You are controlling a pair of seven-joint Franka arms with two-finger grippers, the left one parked.
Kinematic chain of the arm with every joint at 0, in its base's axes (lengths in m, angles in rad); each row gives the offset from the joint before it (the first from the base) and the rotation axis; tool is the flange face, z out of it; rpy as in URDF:
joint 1: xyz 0 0 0.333 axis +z
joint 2: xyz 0 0 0 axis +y
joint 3: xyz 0 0 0.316 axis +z
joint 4: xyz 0.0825 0 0 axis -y
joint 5: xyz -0.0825 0 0.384 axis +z
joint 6: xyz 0 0 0 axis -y
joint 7: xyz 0.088 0 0 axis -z
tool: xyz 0 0 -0.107 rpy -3.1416 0 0
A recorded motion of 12 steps. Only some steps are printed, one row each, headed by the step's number.
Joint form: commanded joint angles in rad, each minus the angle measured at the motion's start. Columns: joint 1, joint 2, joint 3, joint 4, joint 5, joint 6, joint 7.
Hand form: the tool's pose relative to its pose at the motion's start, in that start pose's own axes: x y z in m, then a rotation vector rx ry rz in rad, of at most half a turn. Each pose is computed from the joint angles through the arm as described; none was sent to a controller.
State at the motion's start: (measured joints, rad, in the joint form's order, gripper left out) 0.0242 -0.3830 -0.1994 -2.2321 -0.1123 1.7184 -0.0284
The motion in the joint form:
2: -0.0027 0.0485 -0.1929 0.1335 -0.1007 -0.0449 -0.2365
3: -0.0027 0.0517 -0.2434 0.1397 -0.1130 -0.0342 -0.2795
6: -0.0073 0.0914 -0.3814 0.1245 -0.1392 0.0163 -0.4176
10: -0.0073 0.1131 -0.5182 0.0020 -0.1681 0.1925 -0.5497
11: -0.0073 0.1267 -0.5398 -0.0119 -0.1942 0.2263 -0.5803
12: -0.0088 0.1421 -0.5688 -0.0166 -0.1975 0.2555 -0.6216
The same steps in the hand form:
2: -0.0016 0.1085 -0.0257 -0.0277 0.0094 -0.0563
3: -0.0067 0.1339 -0.0231 -0.0220 0.0153 -0.0543
6: -0.0196 0.1981 0.0102 -0.0017 -0.0080 -0.0717
10: -0.0384 0.2430 0.0770 0.0086 0.0081 -0.1174
11: -0.0407 0.2515 0.0876 -0.0141 -0.0003 -0.1412
12: -0.0448 0.2633 0.0960 -0.0188 0.0026 -0.1572

